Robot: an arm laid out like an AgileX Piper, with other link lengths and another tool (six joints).
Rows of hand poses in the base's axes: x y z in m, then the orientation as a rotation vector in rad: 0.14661, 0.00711, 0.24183, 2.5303, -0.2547, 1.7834; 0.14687, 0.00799, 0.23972, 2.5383, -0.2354, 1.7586; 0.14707, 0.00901, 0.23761, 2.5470, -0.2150, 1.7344; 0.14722, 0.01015, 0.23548, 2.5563, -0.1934, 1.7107; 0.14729, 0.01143, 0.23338, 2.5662, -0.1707, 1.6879; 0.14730, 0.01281, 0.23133, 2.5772, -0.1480, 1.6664; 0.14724, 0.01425, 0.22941, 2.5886, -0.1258, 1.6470; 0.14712, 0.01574, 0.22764, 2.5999, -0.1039, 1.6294; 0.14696, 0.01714, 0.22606, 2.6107, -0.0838, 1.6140; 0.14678, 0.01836, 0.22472, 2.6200, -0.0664, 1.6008; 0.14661, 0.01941, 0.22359, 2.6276, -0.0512, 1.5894; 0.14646, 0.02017, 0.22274, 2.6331, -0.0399, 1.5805; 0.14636, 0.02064, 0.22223, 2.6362, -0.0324, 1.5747
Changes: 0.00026, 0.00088, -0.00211, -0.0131, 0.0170, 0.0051; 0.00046, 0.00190, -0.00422, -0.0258, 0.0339, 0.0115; 0.00061, 0.00304, -0.00635, -0.0381, 0.0508, 0.0192; 0.00068, 0.00432, -0.00845, -0.0498, 0.0673, 0.0284; 0.00069, 0.00570, -0.01050, -0.0601, 0.0835, 0.0387; 0.00063, 0.00714, -0.01242, -0.0687, 0.0985, 0.0498; 0.00051, 0.00863, -0.01419, -0.0764, 0.1124, 0.0615; 0.00035, 0.01003, -0.01577, -0.0827, 0.1249, 0.0728; 0.00017, 0.01125, -0.01711, -0.0879, 0.1355, 0.0827; 0.00000, 0.01230, -0.01824, -0.0927, 0.1446, 0.0912; -0.00015, 0.01306, -0.01909, -0.0964, 0.1515, 0.0974; -0.00025, 0.01353, -0.01960, -0.0992, 0.1559, 0.1013
